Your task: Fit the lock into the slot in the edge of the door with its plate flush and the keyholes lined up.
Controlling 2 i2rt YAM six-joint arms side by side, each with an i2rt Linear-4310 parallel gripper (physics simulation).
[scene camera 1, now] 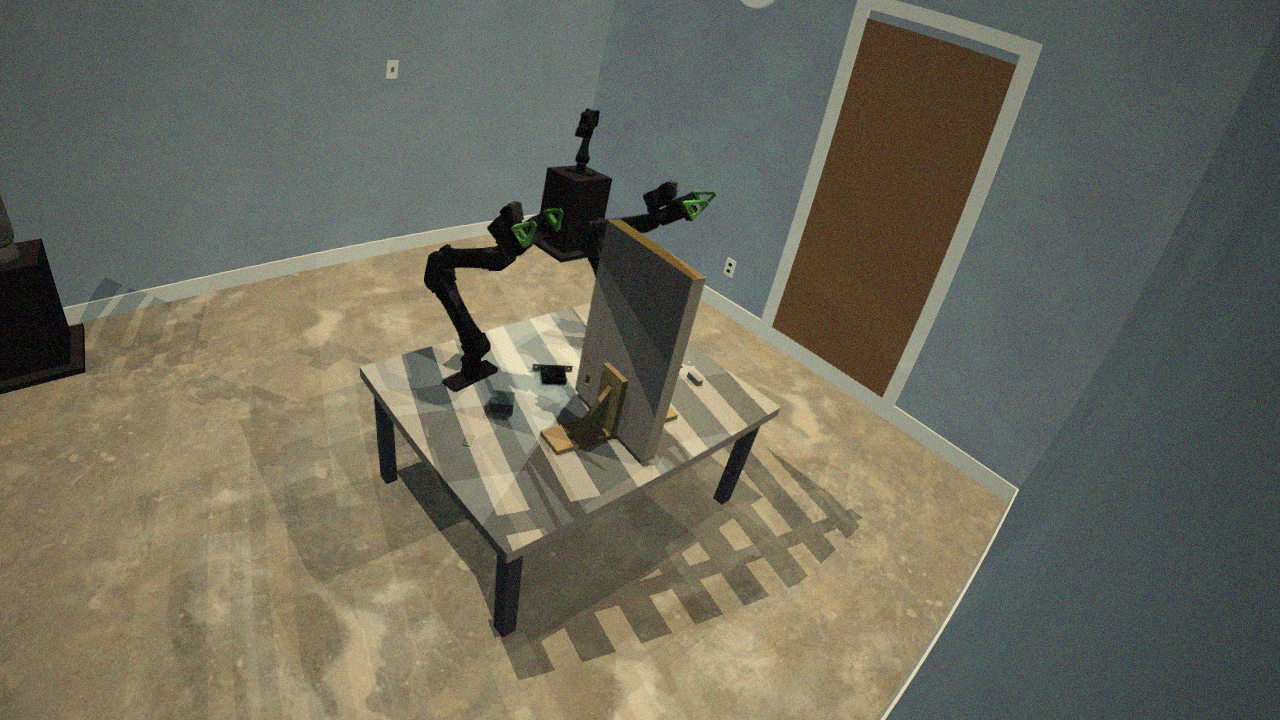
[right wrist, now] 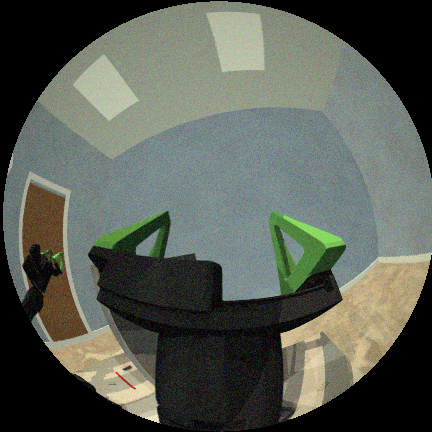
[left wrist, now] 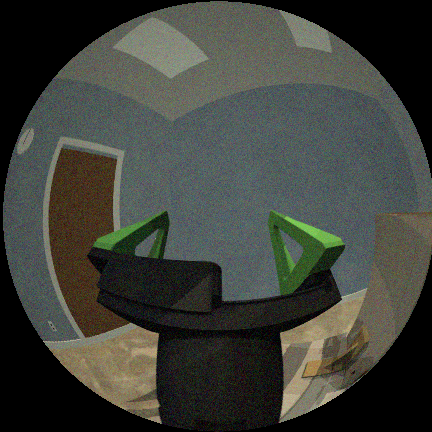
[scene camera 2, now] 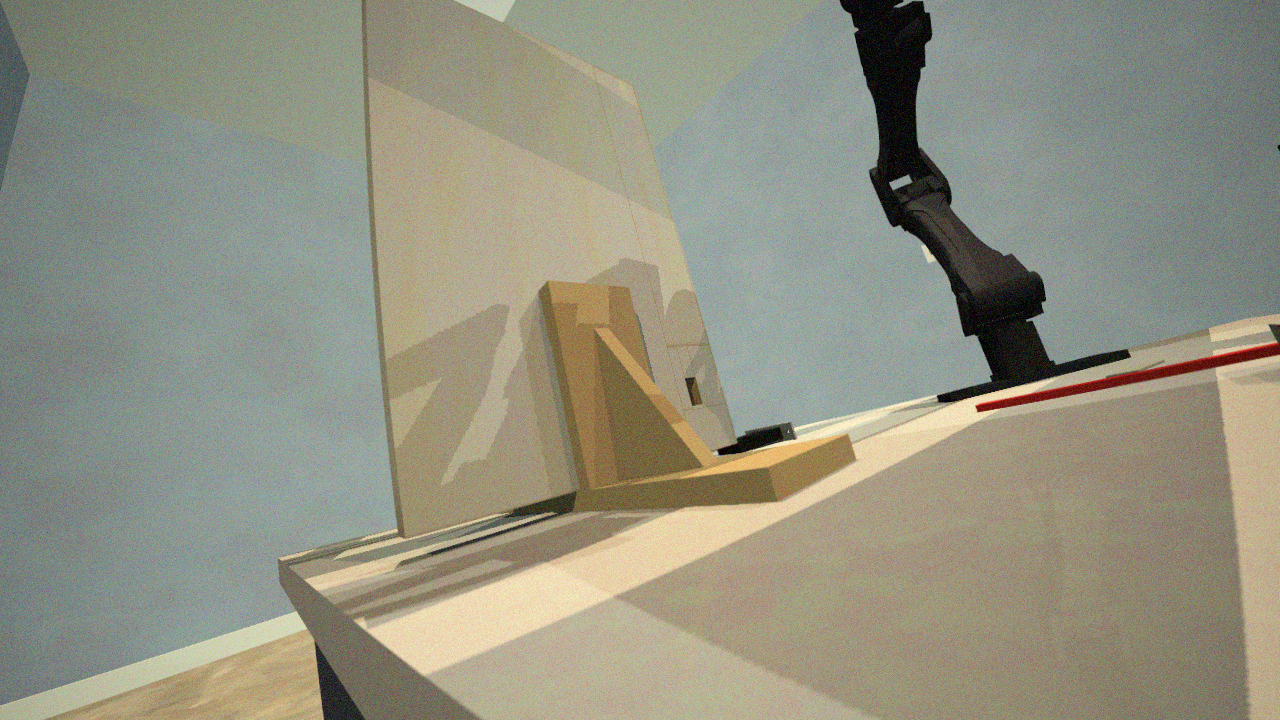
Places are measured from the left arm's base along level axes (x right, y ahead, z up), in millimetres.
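Where they show: left gripper, fingertip midpoint: (scene camera 1: pixel 712 197) (right wrist: pixel 56 251) (left wrist: pixel 218 215); right gripper, fingertip midpoint: (scene camera 1: pixel 548 216) (right wrist: pixel 219 216); left arm's base at its link origin: (scene camera 2: pixel 1026 381); right arm's base at its link origin: (scene camera 1: pixel 470 376).
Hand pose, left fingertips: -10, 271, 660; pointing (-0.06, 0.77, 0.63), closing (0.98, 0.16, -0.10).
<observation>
Each offset is from my left fingertips to the top centre of the thing, as dx, dy, dz. "spot": to the spot under its first point. Level surfaces: height alone.
The door (scene camera 1: pixel 646 322) (scene camera 2: pixel 501 223) (left wrist: pixel 400 270) (right wrist: pixel 136 340) stands upright on the table, with a small square hole @(spot: +426, -103, -571) (scene camera 1: pixel 587 379) (scene camera 2: pixel 692 391) low in its face. The lock @(+386, -254, -633) (scene camera 1: pixel 553 374) (scene camera 2: pixel 762 437), a dark body with a plate, lies on the table near the door's far edge. The slot in the edge does not show clearly. My left gripper (scene camera 1: pixel 705 204) (left wrist: pixel 218 215) (right wrist: pixel 56 251) is open and empty, high up beyond the door, at its right in scene camera 1. My right gripper (scene camera 1: pixel 540 225) (right wrist: pixel 219 216) is open and empty, high up left of the door, well above the lock.
A wooden bracket (scene camera 1: pixel 614 401) (scene camera 2: pixel 586 385) (left wrist: pixel 316 369) braces the door and juts across the table @(dz -660) (scene camera 1: pixel 510 542) (scene camera 2: pixel 984 591). A small dark block @(+34, +127, -638) (scene camera 1: pixel 694 378) (right wrist: pixel 127 368) lies beyond the door. A red strip @(+58, +3, -654) (scene camera 2: pixel 1127 377) (right wrist: pixel 125 380) lies on the table near the left arm's base.
</observation>
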